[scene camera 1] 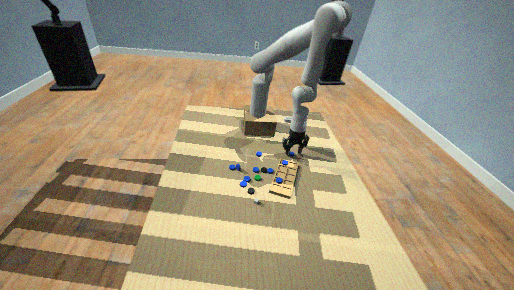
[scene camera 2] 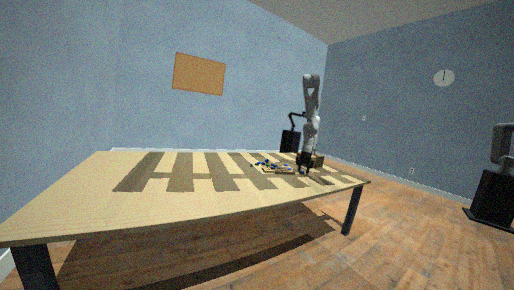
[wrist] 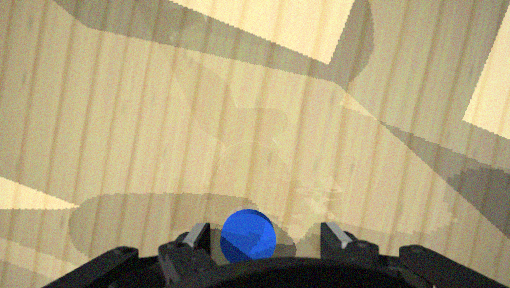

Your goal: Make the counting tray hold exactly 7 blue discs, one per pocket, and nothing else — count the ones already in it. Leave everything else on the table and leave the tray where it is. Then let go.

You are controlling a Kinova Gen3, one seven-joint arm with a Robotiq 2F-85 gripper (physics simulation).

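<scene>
The wooden counting tray (scene camera 1: pixel 281 194) (scene camera 2: pixel 285 173) lies on the table. One blue disc (scene camera 1: pixel 285 162) is in its far end and another blue disc (scene camera 1: pixel 279 180) is in a nearer pocket. My gripper (scene camera 1: pixel 295 151) (wrist: pixel 265 241) is open, pointing down beyond the tray's far end. A loose blue disc (scene camera 1: pixel 291 154) (wrist: pixel 248 236) shows between the spread fingers in the wrist view, nearer the left finger, not gripped. Left of the tray lie several more blue discs, among them one at the back (scene camera 1: pixel 259 154), one beside the tray (scene camera 1: pixel 270 171) and one tilted (scene camera 1: pixel 238 167).
Among the loose blue discs are a green disc (scene camera 1: pixel 258 178), a black disc (scene camera 1: pixel 264 170) and another black disc (scene camera 1: pixel 251 191). A small white cube (scene camera 1: pixel 257 201) lies nearer the camera. The arm's wooden base block (scene camera 1: pixel 259 129) stands behind the discs.
</scene>
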